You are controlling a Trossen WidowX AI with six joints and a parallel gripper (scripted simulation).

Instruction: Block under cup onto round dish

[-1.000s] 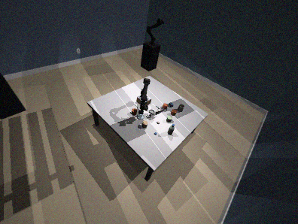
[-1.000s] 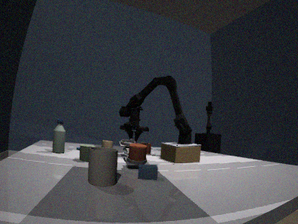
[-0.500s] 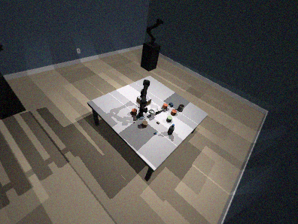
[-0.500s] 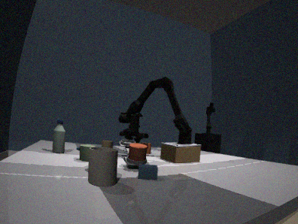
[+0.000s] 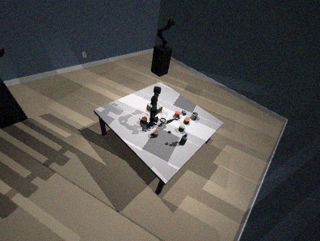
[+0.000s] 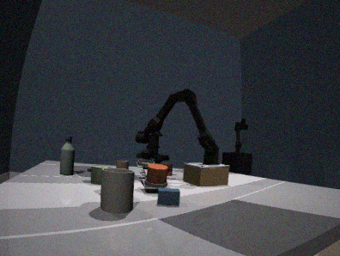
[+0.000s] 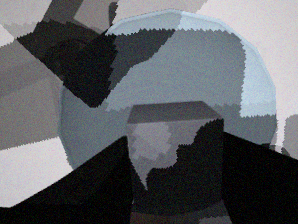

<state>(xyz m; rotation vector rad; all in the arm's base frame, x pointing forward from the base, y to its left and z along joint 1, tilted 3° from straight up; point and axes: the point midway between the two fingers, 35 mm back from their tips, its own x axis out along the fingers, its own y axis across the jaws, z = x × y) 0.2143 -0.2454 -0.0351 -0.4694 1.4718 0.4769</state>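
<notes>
My gripper tip is now 1 cm below the grey block. From my gripper tip the other things lie so: round pale blue dish: 1 cm below; tan cup: 15 cm ahead, 9 cm to the right, 2 cm above; orange-brown cup: 10 cm behind, 5 cm to the right, 2 cm above.
</notes>
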